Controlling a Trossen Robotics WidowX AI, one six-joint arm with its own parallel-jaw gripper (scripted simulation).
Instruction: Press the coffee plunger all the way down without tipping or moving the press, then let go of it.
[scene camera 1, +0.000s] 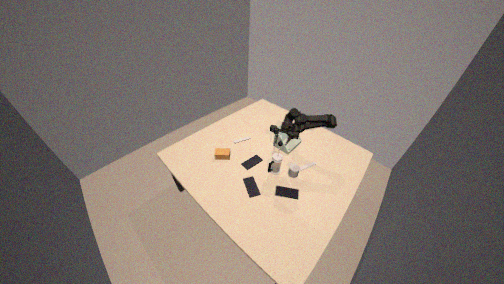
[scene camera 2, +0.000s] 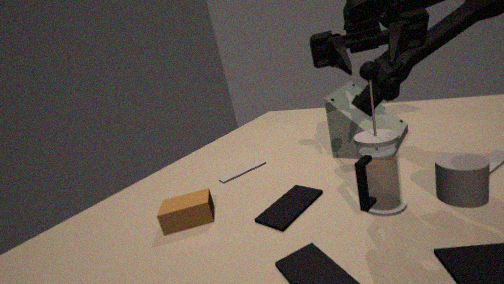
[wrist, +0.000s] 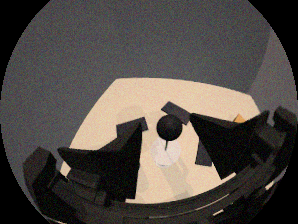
My gripper (scene camera 2: 370, 69) is open, with nothing in its grasp. Further things: a glass coffee press (scene camera 2: 378, 172) and an orange block (scene camera 2: 176, 214).
The glass coffee press shows as well in the wrist view (wrist: 165, 150). My gripper is seen too in the wrist view (wrist: 166, 121).
